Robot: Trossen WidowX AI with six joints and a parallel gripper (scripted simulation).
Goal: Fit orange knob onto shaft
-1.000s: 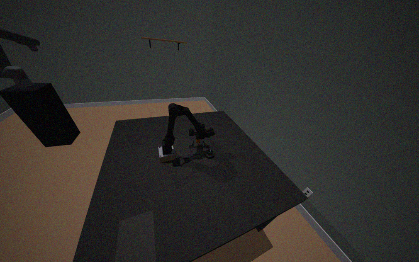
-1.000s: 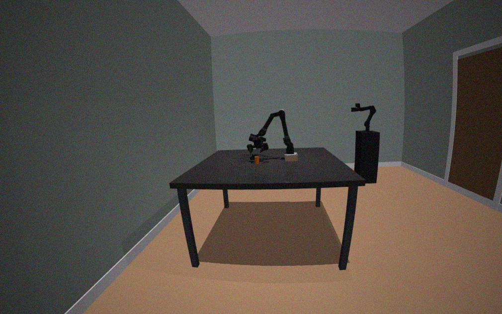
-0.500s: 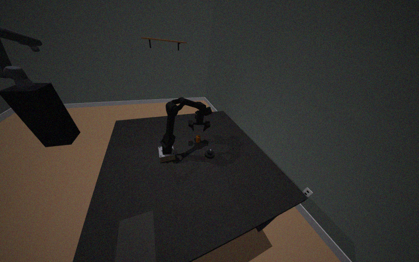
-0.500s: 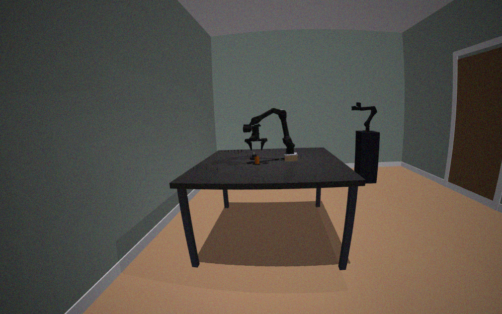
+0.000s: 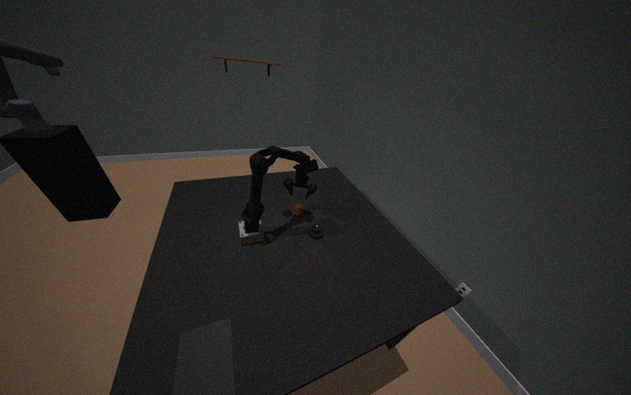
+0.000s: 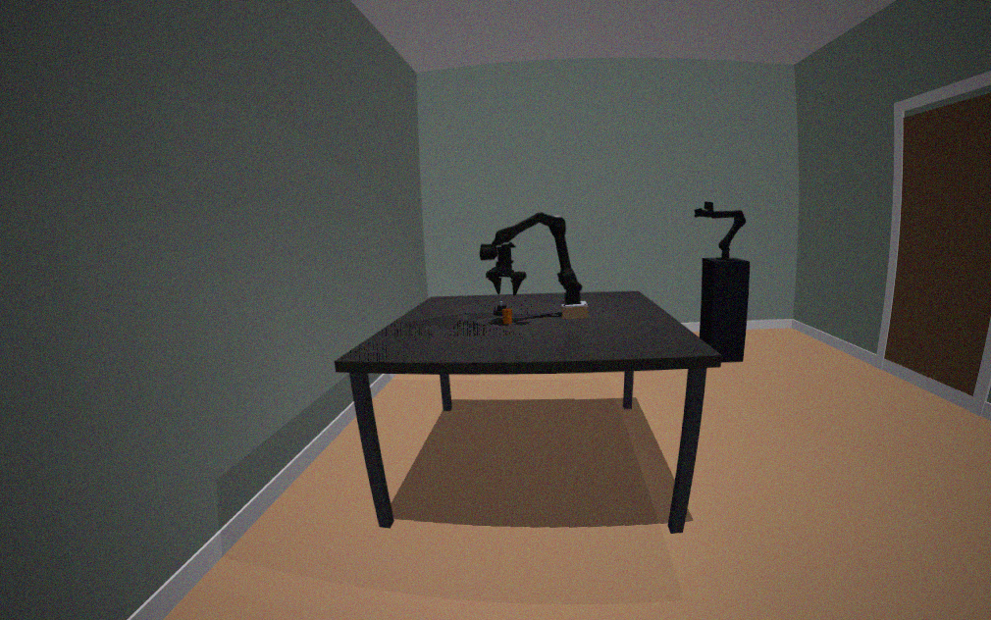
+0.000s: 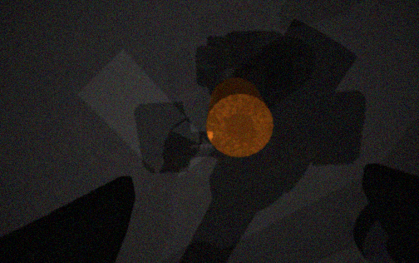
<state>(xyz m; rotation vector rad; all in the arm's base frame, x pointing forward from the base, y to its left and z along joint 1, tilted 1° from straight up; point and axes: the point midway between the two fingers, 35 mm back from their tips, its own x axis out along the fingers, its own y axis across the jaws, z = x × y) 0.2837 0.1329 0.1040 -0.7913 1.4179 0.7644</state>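
My gripper tip is 8 cm above the orange knob. Also, from my gripper tip: dark round pedestal (19 cm to the right, 9 cm below, 6 cm ahead).
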